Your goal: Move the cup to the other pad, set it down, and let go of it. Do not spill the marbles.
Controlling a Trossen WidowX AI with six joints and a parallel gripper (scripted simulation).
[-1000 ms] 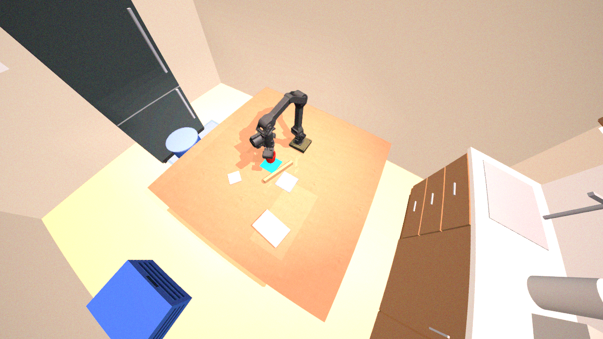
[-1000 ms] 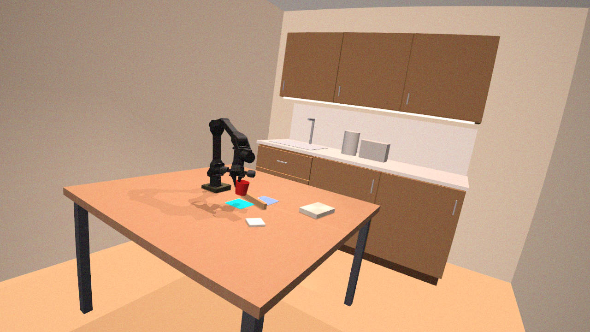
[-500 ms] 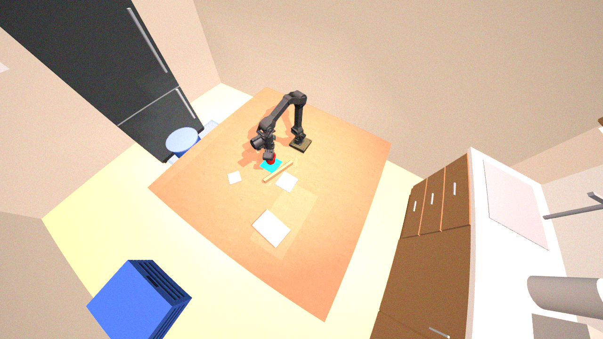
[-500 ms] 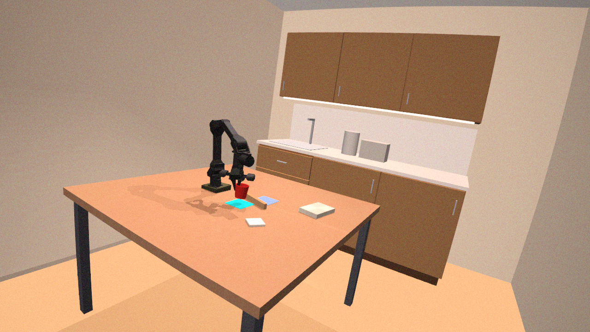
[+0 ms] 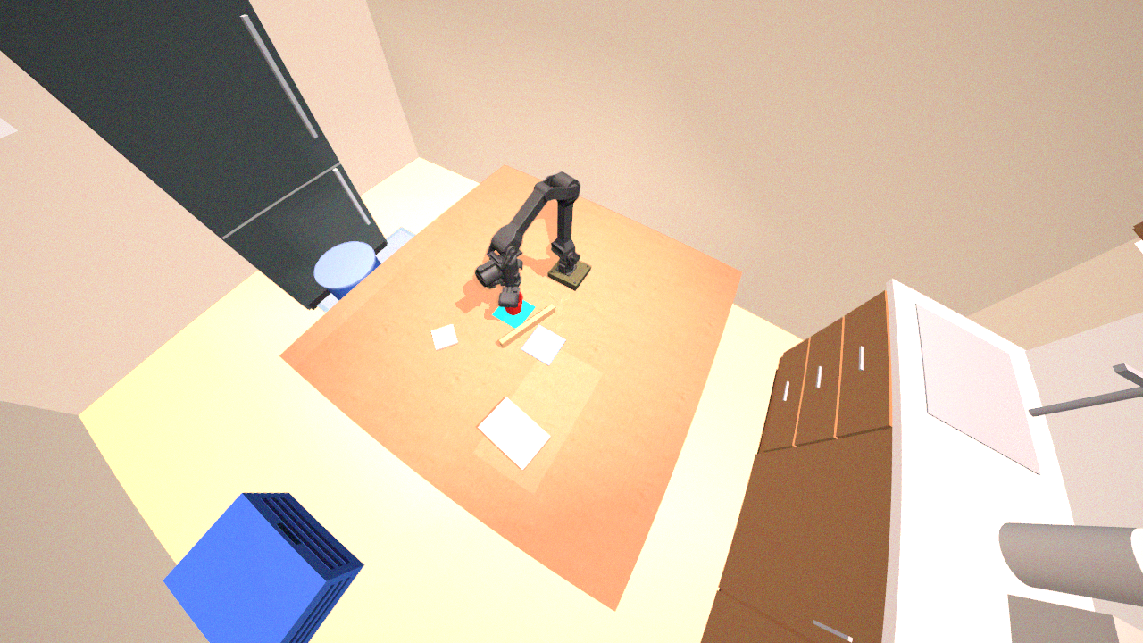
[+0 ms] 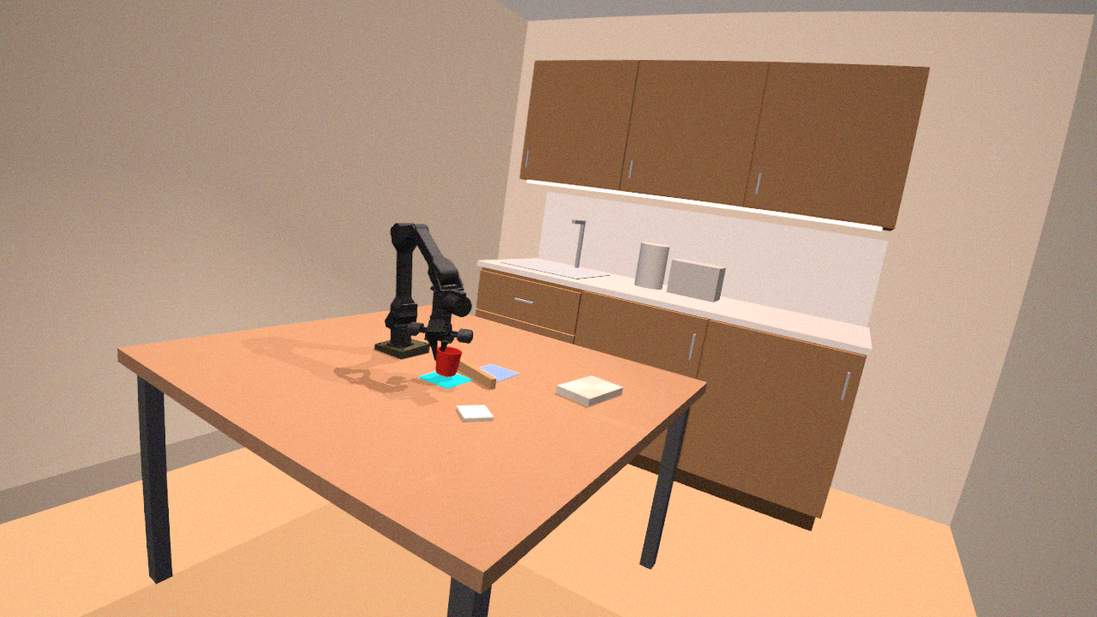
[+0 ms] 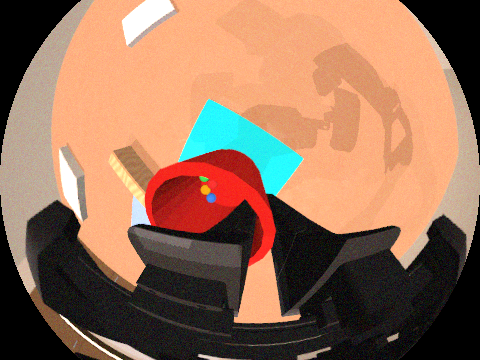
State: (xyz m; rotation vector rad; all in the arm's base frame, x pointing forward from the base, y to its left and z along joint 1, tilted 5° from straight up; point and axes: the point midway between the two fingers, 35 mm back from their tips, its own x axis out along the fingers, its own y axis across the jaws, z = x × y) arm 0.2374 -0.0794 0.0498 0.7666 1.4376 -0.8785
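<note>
The cyan pad is 60 mm below my gripper tip, 30 mm ahead of it and 20 mm to the left of it. Round my gripper tip: pale blue pad (180 mm to the left, 80 mm ahead, 60 mm below); then red cup (30 mm ahead, 10 mm to the left); then wooden bar (100 mm to the left, 50 mm ahead, 40 mm below).
</note>
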